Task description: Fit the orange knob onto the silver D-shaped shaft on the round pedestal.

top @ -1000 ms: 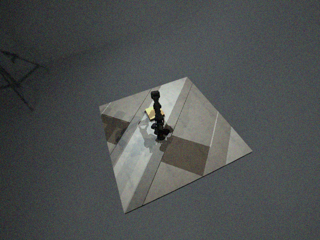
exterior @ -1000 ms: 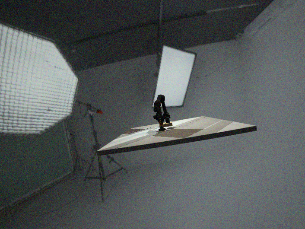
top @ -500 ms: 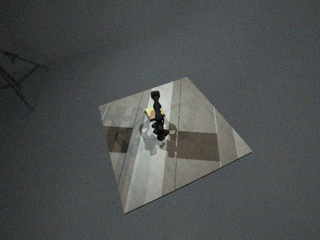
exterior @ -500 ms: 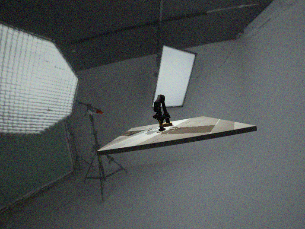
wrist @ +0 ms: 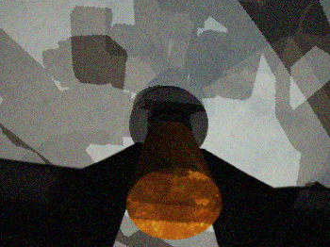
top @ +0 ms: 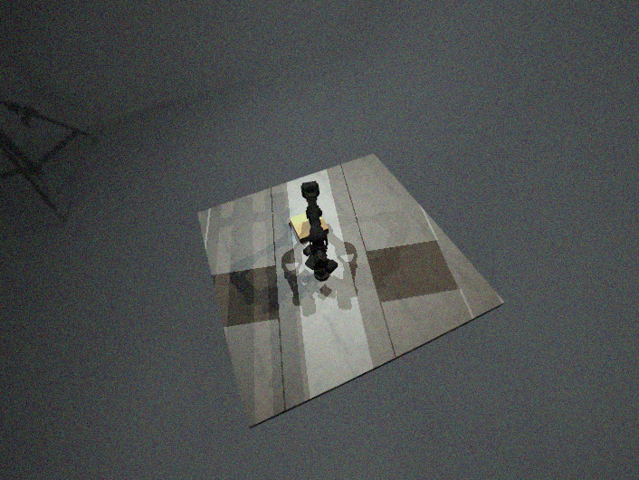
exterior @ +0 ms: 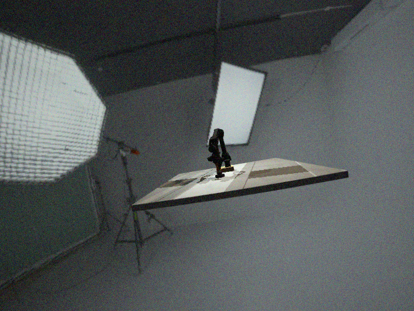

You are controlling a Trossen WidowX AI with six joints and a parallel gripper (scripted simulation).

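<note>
Now: the dark round pedestal 4 cm below my gripper tip. Also, from my gripper tip: orange knob: 3 cm above.
</note>
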